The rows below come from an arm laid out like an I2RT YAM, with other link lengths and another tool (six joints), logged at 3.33 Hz.
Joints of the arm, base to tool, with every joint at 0 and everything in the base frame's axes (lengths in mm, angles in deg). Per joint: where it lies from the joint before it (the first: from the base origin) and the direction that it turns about. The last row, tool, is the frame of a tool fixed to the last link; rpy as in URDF.
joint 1: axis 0 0 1 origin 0.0 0.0 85.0
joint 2: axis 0 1 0 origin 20.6 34.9 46.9
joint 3: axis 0 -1 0 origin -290.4 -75.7 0.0
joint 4: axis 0 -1 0 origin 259.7 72.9 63.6
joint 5: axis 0 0 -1 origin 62.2 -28.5 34.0
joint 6: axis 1 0 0 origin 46.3 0.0 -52.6
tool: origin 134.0 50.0 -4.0 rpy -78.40 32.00 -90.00
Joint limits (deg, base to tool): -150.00..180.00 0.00..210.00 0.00..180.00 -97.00..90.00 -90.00..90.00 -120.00..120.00
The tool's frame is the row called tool.
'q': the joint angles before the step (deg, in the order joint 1, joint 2, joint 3, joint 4, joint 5, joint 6). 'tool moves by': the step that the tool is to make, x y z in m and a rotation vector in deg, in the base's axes. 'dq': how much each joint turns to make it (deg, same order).
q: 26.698, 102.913, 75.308, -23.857, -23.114, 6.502
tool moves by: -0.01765, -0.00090, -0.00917, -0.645, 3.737, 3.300
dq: 0.000, 0.765, -0.001, -3.780, -2.841, -2.207
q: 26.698, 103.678, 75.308, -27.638, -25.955, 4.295
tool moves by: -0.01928, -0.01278, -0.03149, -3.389, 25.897, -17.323
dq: 0.022, 2.841, -0.001, -12.589, -0.044, 21.398
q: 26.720, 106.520, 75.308, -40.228, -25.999, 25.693
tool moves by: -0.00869, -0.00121, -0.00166, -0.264, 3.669, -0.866
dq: 0.087, 0.176, -0.022, -2.534, -1.071, 1.486
